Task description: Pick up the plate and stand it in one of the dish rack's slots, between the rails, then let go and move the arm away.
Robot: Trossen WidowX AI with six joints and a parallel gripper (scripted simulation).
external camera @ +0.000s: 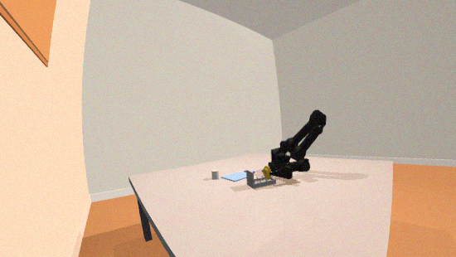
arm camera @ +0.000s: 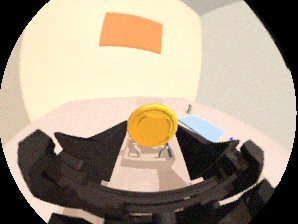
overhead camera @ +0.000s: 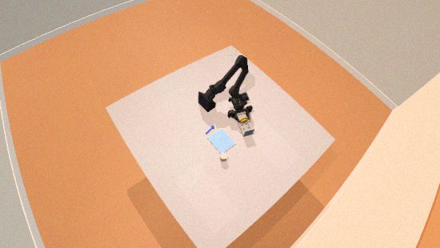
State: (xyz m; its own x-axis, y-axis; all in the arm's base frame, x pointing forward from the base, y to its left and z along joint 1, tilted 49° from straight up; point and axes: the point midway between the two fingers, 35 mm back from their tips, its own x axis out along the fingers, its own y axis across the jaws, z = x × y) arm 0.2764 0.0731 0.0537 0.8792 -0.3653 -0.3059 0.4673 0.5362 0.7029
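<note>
Right now the plate is 10 mm behind my gripper tip. From my gripper tip the other things lie so: cup 70 mm ahead, 300 mm to the right, 30 mm below; then blue utensil 140 mm behind, 200 mm to the right, 50 mm below; then grey dish rack 20 mm ahead, 10 mm to the right, 30 mm below.
</note>
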